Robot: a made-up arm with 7 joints. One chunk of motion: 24 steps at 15 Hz.
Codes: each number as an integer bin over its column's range. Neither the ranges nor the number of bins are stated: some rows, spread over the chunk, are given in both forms.
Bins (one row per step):
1: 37 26 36 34 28 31
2: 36 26 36 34 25 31
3: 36 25 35 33 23 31
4: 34 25 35 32 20 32
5: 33 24 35 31 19 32
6: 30 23 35 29 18 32
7: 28 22 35 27 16 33
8: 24 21 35 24 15 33
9: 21 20 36 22 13 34
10: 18 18 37 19 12 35
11: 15 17 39 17 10 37
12: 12 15 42 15 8 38
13: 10 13 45 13 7 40
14: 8 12 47 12 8 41
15: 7 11 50 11 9 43
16: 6 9 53 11 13 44
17: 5 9 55 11 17 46
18: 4 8 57 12 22 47
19: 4 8 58 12 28 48
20: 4 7 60 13 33 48
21: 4 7 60 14 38 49
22: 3 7 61 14 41 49
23: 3 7 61 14 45 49
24: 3 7 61 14 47 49
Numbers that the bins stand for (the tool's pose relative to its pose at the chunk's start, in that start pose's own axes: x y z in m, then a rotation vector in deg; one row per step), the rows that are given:
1: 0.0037 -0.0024 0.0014 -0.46 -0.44 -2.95
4: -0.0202 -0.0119 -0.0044 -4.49 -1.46 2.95
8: -0.0995 -0.0500 -0.0044 -20.62 -2.10 8.86
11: -0.1710 -0.0881 0.0190 -34.73 -2.73 32.48
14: -0.2265 -0.1357 0.0660 -44.81 -2.98 56.10
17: -0.2503 -0.1643 0.1130 -46.83 -1.84 85.62
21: -0.2583 -0.1833 0.1424 -40.78 0.83 103.33
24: -0.2662 -0.1833 0.1483 -40.78 1.97 103.33
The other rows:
2: -0.0043 -0.0024 0.0014 -0.46 -0.83 -2.95
3: -0.0043 -0.0119 -0.0044 -2.48 -1.08 -2.95
5: -0.0281 -0.0214 -0.0044 -6.51 -1.59 2.95
6: -0.0519 -0.0310 -0.0044 -10.54 -1.71 2.95
7: -0.0678 -0.0405 -0.0044 -14.57 -1.97 8.86
9: -0.1233 -0.0595 0.0014 -24.65 -2.35 14.76
10: -0.1471 -0.0786 0.0073 -30.70 -2.48 20.67
12: -0.1948 -0.1071 0.0367 -38.76 -2.98 38.38
13: -0.2106 -0.1262 0.0543 -42.79 -3.11 50.19
15: -0.2344 -0.1452 0.0837 -46.83 -2.86 67.90
16: -0.2424 -0.1643 0.1013 -46.83 -2.35 73.81
18: -0.2583 -0.1738 0.1248 -44.81 -1.21 91.52
19: -0.2583 -0.1738 0.1306 -44.81 -0.44 97.43
20: -0.2583 -0.1833 0.1424 -42.79 0.19 97.43
22: -0.2662 -0.1833 0.1483 -40.78 1.21 103.33
23: -0.2662 -0.1833 0.1483 -40.78 1.71 103.33

